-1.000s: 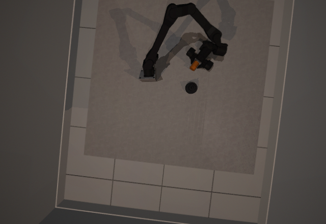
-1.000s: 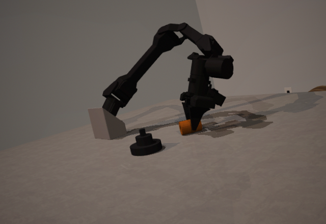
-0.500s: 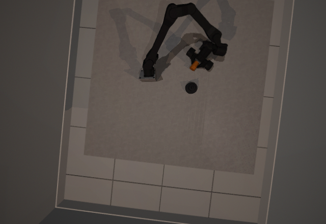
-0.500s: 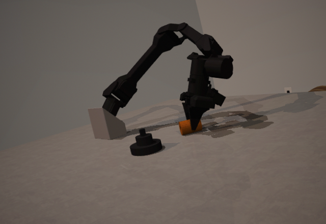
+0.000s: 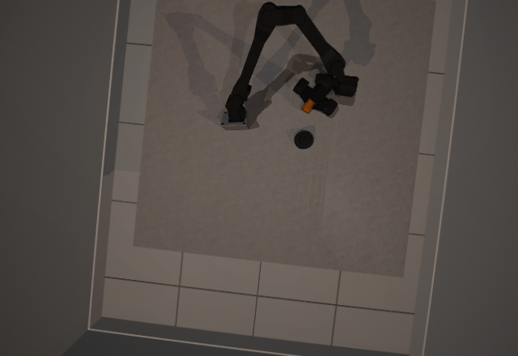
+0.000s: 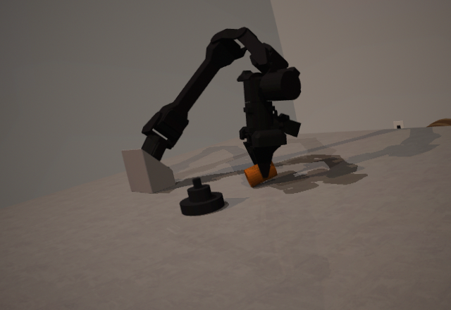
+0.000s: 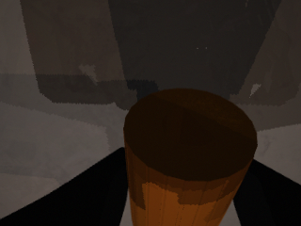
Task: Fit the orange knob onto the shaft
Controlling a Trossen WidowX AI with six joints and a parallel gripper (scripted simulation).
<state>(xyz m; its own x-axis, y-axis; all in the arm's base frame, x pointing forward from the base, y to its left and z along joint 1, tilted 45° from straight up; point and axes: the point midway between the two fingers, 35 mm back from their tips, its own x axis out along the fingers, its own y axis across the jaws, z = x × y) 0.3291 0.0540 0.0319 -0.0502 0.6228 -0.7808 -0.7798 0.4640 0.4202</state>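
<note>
Right now the dark round pedestal is 160 mm to the right of my gripper tip, 30 mm behind it and 10 mm above it. From my gripper tip the other things lie so: orange knob (10 mm above).
</note>
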